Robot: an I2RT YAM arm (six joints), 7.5 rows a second.
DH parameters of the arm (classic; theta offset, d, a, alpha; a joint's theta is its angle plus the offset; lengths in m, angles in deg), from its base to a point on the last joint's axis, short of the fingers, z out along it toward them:
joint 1: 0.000 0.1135 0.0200 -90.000
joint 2: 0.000 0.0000 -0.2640 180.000
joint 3: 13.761 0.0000 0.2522 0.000
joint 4: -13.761 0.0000 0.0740 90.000
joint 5: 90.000 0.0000 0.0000 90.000
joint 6: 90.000 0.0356 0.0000 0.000
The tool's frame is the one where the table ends.
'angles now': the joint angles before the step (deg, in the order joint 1, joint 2, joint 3, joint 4, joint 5, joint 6). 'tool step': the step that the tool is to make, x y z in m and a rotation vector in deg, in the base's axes. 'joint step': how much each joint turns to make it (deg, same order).
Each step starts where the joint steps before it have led.
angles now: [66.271 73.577 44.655 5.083 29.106 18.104]
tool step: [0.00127 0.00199 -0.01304 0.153 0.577 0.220]
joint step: [-0.133 1.534 -1.875 3.099 -0.563 0.451]
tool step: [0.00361 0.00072 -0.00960 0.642 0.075 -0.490]
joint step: [-0.623 1.400 -1.467 3.287 -0.256 0.283]
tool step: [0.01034 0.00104 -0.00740 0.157 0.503 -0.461]
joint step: [-1.907 2.087 -0.192 2.259 -1.533 -0.118]
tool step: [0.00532 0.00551 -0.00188 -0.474 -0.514 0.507]
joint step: [-0.508 1.950 0.962 1.302 -0.661 -1.141]
